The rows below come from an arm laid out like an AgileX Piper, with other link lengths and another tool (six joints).
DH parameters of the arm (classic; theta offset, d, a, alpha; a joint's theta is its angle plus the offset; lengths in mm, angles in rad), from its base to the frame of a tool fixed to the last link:
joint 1: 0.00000 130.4 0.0 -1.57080
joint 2: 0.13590 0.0 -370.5 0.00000
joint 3: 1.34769 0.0 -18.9 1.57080
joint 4: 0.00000 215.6 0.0 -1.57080
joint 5: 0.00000 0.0 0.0 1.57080
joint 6: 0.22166 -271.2 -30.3 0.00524
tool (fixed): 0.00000 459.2 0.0 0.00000
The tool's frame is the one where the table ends.
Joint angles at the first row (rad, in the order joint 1, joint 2, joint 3, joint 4, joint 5, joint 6):
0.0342, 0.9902, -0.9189, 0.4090, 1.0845, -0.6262
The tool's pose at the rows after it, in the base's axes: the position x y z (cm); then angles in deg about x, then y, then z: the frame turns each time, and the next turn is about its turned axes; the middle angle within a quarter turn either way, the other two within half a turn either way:
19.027 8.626 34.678 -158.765 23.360 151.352
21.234 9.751 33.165 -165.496 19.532 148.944
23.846 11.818 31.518 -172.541 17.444 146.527
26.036 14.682 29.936 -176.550 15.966 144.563
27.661 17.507 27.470 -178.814 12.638 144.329
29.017 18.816 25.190 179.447 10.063 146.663
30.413 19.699 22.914 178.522 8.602 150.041
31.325 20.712 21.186 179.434 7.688 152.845
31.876 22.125 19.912 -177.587 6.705 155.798
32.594 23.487 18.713 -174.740 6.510 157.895
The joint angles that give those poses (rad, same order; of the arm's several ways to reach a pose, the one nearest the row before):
0.1670, 1.0935, -0.9801, 0.3067, 1.0849, -0.5590
0.3215, 1.2024, -1.0278, 0.1402, 1.0827, -0.4401
0.4732, 1.3289, -1.0823, -0.0240, 1.0827, -0.3058
0.5775, 1.4492, -1.1398, -0.1093, 1.0848, -0.2166
0.6340, 1.5698, -1.1841, -0.1226, 1.0848, -0.1614
0.6455, 1.6575, -1.2059, -0.1226, 1.0742, -0.1079
0.6455, 1.7322, -1.2118, -0.1226, 1.0353, -0.0441
0.6455, 1.7845, -1.2118, -0.0999, 0.9852, 0.0000
0.6455, 1.8232, -1.2126, -0.0396, 0.9278, 0.0254
0.6455, 1.8611, -1.2126, 0.0127, 0.8622, 0.0353

